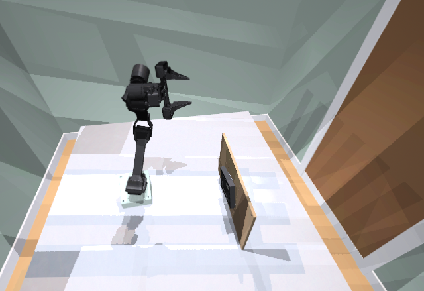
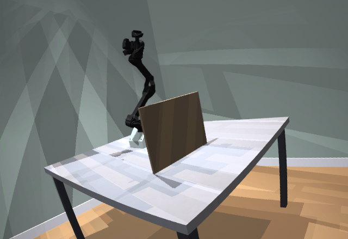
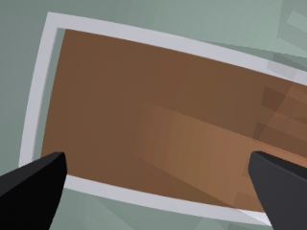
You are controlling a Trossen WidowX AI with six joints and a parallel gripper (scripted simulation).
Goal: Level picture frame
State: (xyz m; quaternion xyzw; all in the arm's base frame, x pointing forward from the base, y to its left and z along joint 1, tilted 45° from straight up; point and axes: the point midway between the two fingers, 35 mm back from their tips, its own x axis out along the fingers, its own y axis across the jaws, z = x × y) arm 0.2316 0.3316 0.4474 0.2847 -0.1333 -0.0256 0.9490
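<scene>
Now: the dark picture frame 17 cm ahead of my gripper tip, 6 cm to the right of it and 51 cm below it. The rest, counted from my gripper tip: brown wall board (18 cm ahead, 6 cm to the right, 52 cm below).
</scene>
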